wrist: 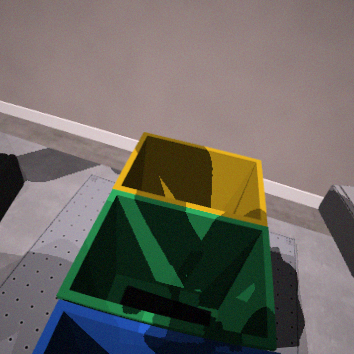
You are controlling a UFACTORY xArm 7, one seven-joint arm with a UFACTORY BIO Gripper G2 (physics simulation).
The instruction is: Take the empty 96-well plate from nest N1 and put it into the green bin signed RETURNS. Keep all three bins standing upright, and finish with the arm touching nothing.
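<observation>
My gripper is open and empty, with one finger at the left edge of the wrist view and the other at the right edge. The green bin stands upright below and between the fingers, its open top facing the camera. A black slab, the 96-well plate, lies low inside the green bin near its near wall, apart from the fingers. A narrow dark face of it shows; its wells cannot be made out, and shadow hides how it rests. The RETURNS sign and nest N1 do not show.
The yellow bin stands upright directly behind the green bin. The blue bin stands directly in front, partly cut off by the lower edge. A perforated plate lies under the bins. A pale wall rises behind.
</observation>
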